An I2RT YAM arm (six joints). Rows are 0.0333 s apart.
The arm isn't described. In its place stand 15 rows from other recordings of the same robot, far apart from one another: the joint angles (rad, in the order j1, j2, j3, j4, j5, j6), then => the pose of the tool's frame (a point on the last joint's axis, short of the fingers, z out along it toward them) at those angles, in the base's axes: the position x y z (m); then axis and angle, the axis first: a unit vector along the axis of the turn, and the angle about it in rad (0 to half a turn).
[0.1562 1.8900 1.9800 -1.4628 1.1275 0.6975] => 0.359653 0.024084 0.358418 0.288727 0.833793 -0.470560 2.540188
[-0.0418 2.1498 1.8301 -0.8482 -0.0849 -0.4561] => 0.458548 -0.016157 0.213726 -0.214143 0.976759 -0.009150 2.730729
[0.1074 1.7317 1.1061 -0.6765 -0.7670 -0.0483] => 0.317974 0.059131 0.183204 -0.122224 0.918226 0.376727 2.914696
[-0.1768 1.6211 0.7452 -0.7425 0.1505 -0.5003] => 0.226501 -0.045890 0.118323 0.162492 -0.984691 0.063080 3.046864
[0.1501 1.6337 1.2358 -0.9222 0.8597 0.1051] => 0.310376 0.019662 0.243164 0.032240 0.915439 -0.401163 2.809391
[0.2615 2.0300 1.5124 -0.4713 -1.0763 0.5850] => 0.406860 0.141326 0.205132 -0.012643 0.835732 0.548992 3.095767
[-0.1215 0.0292 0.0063 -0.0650 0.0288 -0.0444] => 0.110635 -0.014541 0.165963 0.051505 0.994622 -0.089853 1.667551
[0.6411 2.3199 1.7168 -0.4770 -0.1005 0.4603] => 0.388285 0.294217 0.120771 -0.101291 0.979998 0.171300 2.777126
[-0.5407 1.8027 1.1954 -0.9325 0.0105 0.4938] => 0.273733 -0.164780 0.170351 0.494555 0.869128 -0.005612 3.110851
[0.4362 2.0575 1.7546 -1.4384 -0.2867 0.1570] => 0.337328 0.168352 0.224454 0.126119 -0.985634 -0.112336 2.896586
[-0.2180 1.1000 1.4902 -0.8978 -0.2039 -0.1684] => 0.195993 -0.036033 0.444545 -0.035279 0.999300 -0.012484 2.067172
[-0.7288 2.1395 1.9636 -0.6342 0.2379 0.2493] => 0.359017 -0.331762 0.273485 0.500390 0.840872 -0.206263 2.464934
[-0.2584 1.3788 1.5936 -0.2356 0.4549 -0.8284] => 0.288130 -0.092334 0.481289 -0.051131 0.822613 -0.566298 2.093925
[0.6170 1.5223 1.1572 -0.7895 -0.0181 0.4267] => 0.245767 0.175135 0.245523 -0.096295 0.988988 0.112386 2.790432
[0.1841 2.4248 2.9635 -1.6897 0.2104 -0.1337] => 0.436781 0.073770 0.364767 -0.135310 0.985778 -0.099664 2.718994
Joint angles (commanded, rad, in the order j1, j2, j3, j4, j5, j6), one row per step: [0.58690, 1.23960, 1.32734, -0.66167, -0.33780, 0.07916]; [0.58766, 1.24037, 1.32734, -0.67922, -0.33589, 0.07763]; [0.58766, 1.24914, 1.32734, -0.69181, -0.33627, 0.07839]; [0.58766, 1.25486, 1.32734, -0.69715, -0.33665, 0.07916]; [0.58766, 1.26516, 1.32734, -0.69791, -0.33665, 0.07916]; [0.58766, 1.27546, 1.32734, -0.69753, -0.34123, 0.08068]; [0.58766, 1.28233, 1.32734, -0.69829, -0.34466, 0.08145]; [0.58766, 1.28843, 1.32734, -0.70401, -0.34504, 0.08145]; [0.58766, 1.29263, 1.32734, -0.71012, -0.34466, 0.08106]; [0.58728, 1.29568, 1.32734, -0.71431, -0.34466, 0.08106]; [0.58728, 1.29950, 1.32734, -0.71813, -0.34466, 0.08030]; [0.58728, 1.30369, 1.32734, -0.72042, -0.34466, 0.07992]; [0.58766, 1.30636, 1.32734, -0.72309, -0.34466, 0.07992]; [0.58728, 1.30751, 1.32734, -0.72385, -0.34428, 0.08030]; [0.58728, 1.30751, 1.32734, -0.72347, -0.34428, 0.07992]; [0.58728, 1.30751, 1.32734, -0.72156, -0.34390, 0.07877]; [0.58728, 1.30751, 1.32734, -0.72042, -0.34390, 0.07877]
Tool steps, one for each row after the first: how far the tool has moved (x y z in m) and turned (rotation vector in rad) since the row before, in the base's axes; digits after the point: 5 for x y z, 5 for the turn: [-0.00076, -0.00034, -0.00178, -0.01175, 0.01358, -0.00004]; [0.00131, 0.00089, -0.00325, -0.01131, 0.01843, -0.00009]; [0.00098, 0.00067, -0.00186, -0.00560, 0.00987, -0.00011]; [0.00223, 0.00148, -0.00261, -0.00613, 0.00920, 0.00000]; [0.00214, 0.00161, -0.00250, -0.00255, 0.01083, 0.00281]; [0.00135, 0.00104, -0.00177, -0.00217, 0.00804, 0.00229]; [0.00098, 0.00067, -0.00203, -0.00636, 0.00997, 0.00030]; [0.00056, 0.00036, -0.00158, -0.00608, 0.00818, -0.00007]; [0.00047, 0.00019, -0.00113, -0.00401, 0.00603, -0.00038]; [0.00059, 0.00039, -0.00129, -0.00455, 0.00584, 0.00045]; [0.00075, 0.00050, -0.00126, -0.00375, 0.00514, 0.00023]; [0.00034, 0.00035, -0.00090, -0.00296, 0.00444, 0.00038]; [0.00027, 0.00004, -0.00036, -0.00111, 0.00171, -0.00090]; [0.00002, 0.00001, 0.00003, 0.00005, -0.00057, 0.00023]; [0.00012, 0.00006, 0.00015, 0.00038, -0.00251, 0.00041]; [0.00007, 0.00004, 0.00009, 0.00063, -0.00095, 0.00000]
